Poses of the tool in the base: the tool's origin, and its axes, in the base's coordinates. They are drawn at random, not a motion.
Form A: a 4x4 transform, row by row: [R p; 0 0 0 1], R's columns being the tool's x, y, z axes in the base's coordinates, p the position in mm. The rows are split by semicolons.
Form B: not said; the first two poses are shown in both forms.
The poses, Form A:
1: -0.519, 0.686, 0.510, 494; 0.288, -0.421, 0.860, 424; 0.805, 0.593, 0.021, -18; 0, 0, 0, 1
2: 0.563, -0.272, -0.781, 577; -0.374, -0.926, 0.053, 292; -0.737, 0.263, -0.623, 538; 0, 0, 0, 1
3: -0.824, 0.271, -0.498, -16; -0.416, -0.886, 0.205, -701; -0.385, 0.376, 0.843, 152; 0, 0, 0, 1
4: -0.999, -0.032, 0.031, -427; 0.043, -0.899, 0.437, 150; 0.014, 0.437, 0.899, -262; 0, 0, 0, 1
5: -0.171, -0.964, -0.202, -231; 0.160, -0.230, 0.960, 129; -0.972, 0.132, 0.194, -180; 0, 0, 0, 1
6: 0.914, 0.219, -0.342, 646; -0.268, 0.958, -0.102, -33; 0.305, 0.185, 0.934, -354; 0, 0, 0, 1
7: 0.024, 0.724, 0.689, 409; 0.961, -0.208, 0.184, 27; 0.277, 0.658, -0.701, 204; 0, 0, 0, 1
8: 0.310, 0.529, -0.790, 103; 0.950, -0.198, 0.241, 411; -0.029, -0.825, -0.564, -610; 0, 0, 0, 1
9: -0.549, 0.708, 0.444, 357; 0.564, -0.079, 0.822, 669; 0.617, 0.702, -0.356, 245; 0, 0, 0, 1
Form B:
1: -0.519, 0.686, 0.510, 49.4; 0.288, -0.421, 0.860, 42.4; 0.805, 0.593, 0.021, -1.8; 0, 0, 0, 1
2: 0.563, -0.272, -0.781, 57.7; -0.374, -0.926, 0.053, 29.2; -0.737, 0.263, -0.623, 53.8; 0, 0, 0, 1
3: -0.824, 0.271, -0.498, -1.6; -0.416, -0.886, 0.205, -70.1; -0.385, 0.376, 0.843, 15.2; 0, 0, 0, 1
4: -0.999, -0.032, 0.031, -42.7; 0.043, -0.899, 0.437, 15.0; 0.014, 0.437, 0.899, -26.2; 0, 0, 0, 1
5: -0.171, -0.964, -0.202, -23.1; 0.160, -0.230, 0.960, 12.9; -0.972, 0.132, 0.194, -18.0; 0, 0, 0, 1
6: 0.914, 0.219, -0.342, 64.6; -0.268, 0.958, -0.102, -3.3; 0.305, 0.185, 0.934, -35.4; 0, 0, 0, 1
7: 0.024, 0.724, 0.689, 40.9; 0.961, -0.208, 0.184, 2.7; 0.277, 0.658, -0.701, 20.4; 0, 0, 0, 1
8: 0.310, 0.529, -0.790, 10.3; 0.950, -0.198, 0.241, 41.1; -0.029, -0.825, -0.564, -61.0; 0, 0, 0, 1
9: -0.549, 0.708, 0.444, 35.7; 0.564, -0.079, 0.822, 66.9; 0.617, 0.702, -0.356, 24.5; 0, 0, 0, 1
